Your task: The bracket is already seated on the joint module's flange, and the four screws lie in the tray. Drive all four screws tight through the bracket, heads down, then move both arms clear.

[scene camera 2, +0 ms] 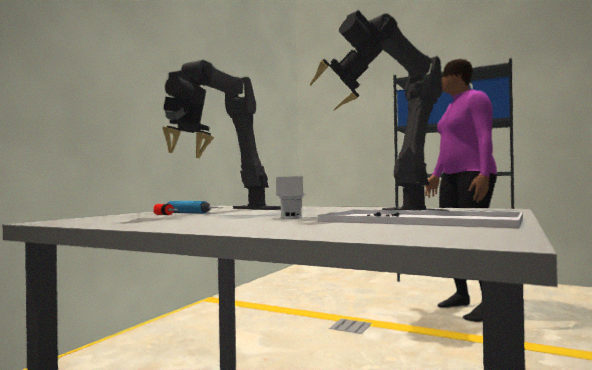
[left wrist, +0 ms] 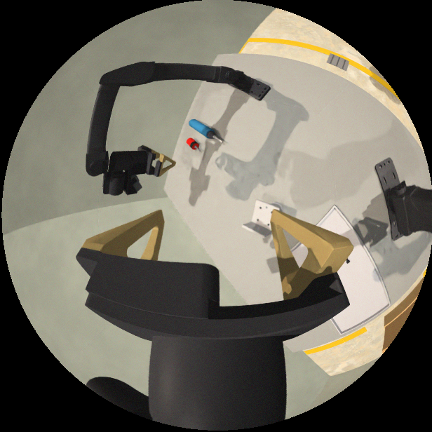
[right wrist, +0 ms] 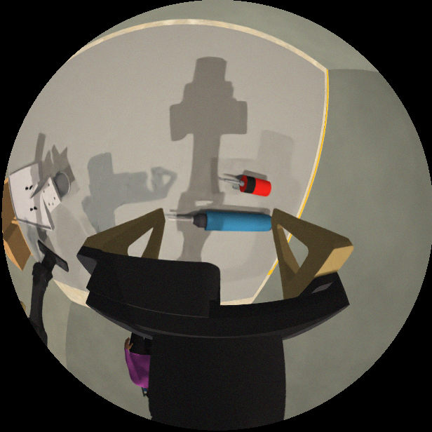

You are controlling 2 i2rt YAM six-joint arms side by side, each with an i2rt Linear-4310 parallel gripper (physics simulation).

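Frame: origin at the left arm's base, x ahead, y left, z up, level; metres.
Where they show: left gripper, fingertip midpoint: (scene camera 2: 321, 97); right gripper, fingertip midpoint: (scene camera 2: 183, 155); right arm's base, origin of the base link: (scene camera 2: 256, 208).
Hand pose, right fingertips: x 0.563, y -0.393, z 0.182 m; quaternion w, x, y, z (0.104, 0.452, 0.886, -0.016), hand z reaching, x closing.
Note:
Each offset is from my right fingertips to the top centre of the thing. "spot": to the spot under its first point. Level surfaces: height alone.
The pale bracket (scene camera 2: 290, 186) (left wrist: 264, 213) (right wrist: 50, 196) sits on the joint module @[dy +0.295, dx -0.185, dz -0.118 m] (scene camera 2: 291, 206) (right wrist: 62, 184); dark spots mark its holes. Small black screws @[dy +0.528, dx -0.295, dz -0.167 m] (scene camera 2: 385, 214) (right wrist: 33, 208) lie in the white tray (scene camera 2: 500, 224) (left wrist: 362, 310) (right wrist: 22, 175). A blue screwdriver @[spot: dy -0.111, dx -0.049, dz -0.162 m] (scene camera 2: 187, 207) (left wrist: 201, 128) (right wrist: 239, 221) and a shorter red screwdriver @[dy -0.099, dx +0.020, dz -0.148 m] (scene camera 2: 162, 209) (left wrist: 192, 143) (right wrist: 256, 185) lie side by side on the table. My right gripper (scene camera 2: 185, 155) (right wrist: 217, 214) is open and empty, above the screwdrivers. My left gripper (scene camera 2: 322, 97) (left wrist: 216, 215) is open and empty, high above the table, tilted.
The table @[dz -0.183 m] (scene camera 2: 150, 232) (left wrist: 240, 180) (right wrist: 130, 85) carries both arm bases at its back in the scene view. A person in a magenta top (scene camera 2: 465, 132) stands behind the left arm, in front of a dark shelf rack (scene camera 2: 511, 150). Arm shadows fall across the table.

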